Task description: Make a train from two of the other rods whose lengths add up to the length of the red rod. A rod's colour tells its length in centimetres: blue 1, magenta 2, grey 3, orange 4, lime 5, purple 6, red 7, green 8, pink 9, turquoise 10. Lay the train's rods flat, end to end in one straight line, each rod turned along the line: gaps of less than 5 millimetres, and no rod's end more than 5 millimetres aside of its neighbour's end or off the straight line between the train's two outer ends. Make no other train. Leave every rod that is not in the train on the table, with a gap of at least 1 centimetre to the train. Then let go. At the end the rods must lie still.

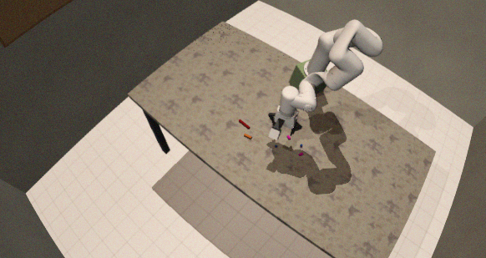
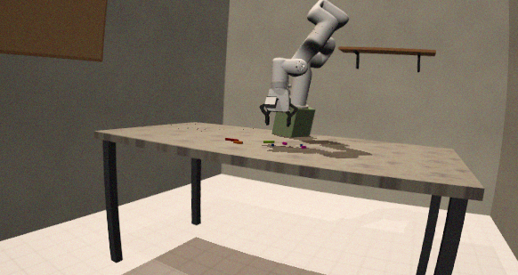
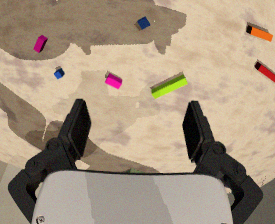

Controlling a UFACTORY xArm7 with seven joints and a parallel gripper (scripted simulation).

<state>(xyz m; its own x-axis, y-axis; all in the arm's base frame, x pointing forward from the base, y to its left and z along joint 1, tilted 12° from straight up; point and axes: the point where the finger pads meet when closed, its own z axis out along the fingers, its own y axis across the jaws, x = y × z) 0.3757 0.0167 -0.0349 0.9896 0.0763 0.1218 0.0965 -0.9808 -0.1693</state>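
Now: the lime rod 20 mm behind my hand, 40 mm to the right of it and 90 mm below it. Round my hand: orange rod: 80 mm ahead, 150 mm to the right, 90 mm below; red rod: 30 mm ahead, 200 mm to the right, 90 mm below.
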